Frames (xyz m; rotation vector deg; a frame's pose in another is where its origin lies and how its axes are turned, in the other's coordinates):
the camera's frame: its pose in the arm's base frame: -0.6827 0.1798 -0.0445 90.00 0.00 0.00
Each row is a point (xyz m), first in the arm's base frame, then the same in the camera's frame.
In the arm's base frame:
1: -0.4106 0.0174 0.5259
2: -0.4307 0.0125 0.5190
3: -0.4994 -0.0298 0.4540
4: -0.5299 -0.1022 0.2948
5: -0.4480 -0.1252 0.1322
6: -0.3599 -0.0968 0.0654
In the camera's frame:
1: 0.2721 0.5704 0.1624
2: 0.2520 0.5635 0.1673
3: 0.1833 0.4985 0.2096
4: 0.1528 0.3393 0.2820
5: 0.2347 0.1767 0.3050
6: 0.3228 0.1099 0.2766

